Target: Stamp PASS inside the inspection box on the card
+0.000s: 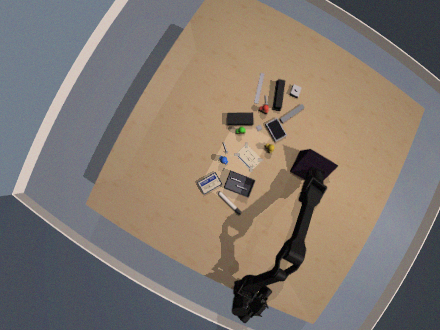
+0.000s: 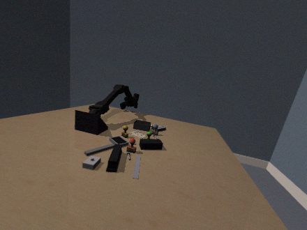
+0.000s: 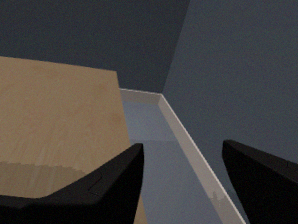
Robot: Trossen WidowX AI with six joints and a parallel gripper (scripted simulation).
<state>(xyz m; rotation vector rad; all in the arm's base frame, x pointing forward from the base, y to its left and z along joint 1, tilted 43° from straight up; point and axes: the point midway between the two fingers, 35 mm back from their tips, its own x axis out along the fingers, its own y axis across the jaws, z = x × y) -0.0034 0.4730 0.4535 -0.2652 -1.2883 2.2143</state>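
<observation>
My gripper tip is 73 cm to the left of the green stamp, 40 cm short of it and 4 cm above it. Also, from my gripper tip: labelled box: 48 cm to the right, 44 cm ahead, 5 cm below; dark tray: 52 cm to the right, 32 cm ahead, 5 cm below; pen: 42 cm to the right, 32 cm ahead, 5 cm below.
</observation>
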